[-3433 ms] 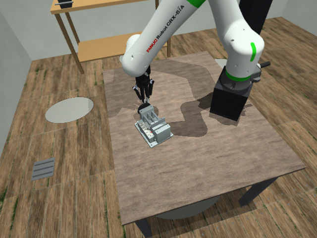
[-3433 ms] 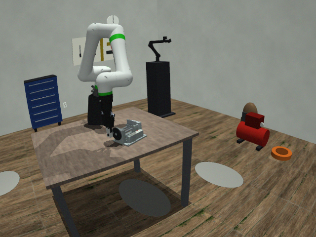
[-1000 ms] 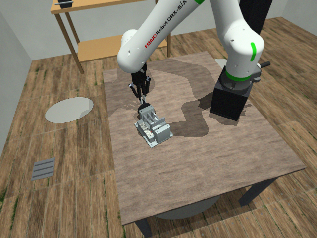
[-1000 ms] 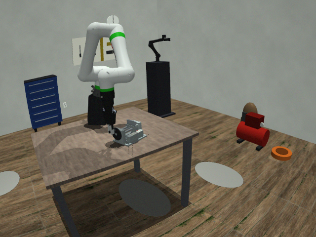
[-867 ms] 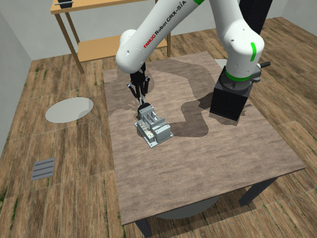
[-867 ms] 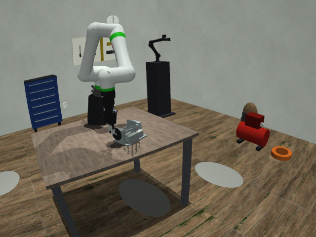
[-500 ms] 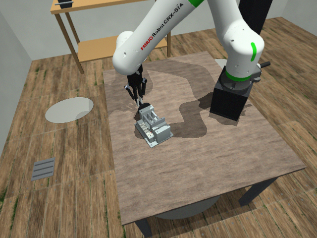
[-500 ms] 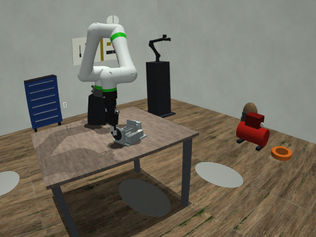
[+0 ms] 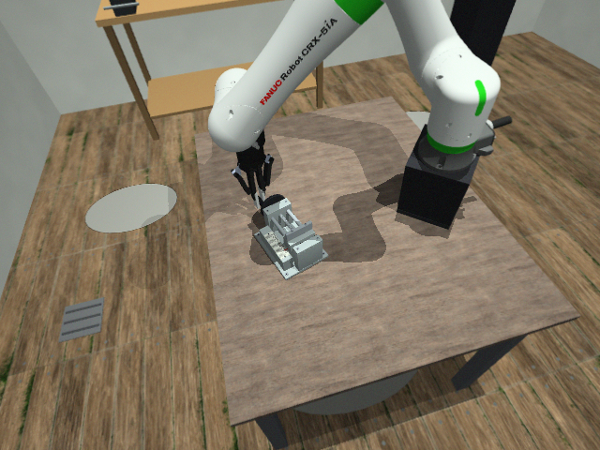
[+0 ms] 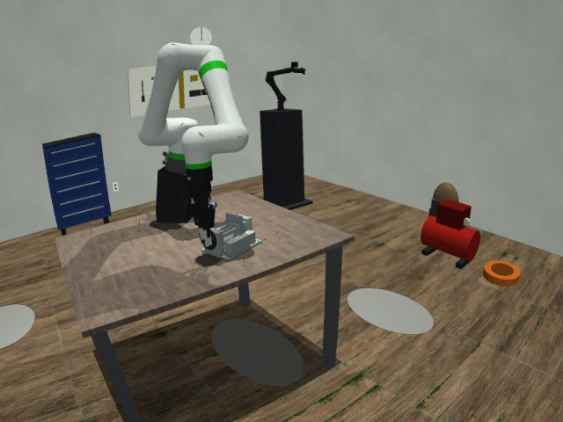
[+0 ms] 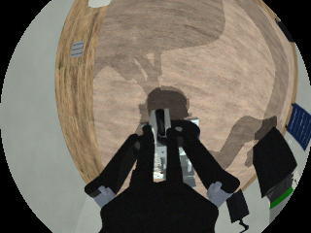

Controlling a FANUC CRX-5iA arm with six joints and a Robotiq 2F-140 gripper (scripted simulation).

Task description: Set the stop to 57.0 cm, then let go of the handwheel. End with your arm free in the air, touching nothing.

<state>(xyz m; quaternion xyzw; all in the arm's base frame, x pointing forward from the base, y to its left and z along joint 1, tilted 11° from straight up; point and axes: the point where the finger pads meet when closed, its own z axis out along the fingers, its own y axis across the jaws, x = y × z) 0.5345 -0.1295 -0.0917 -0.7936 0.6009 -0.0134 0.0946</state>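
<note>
Right now the black handwheel is 20 mm to the left of my hand, 20 mm below it and 10 mm behind it.
</note>
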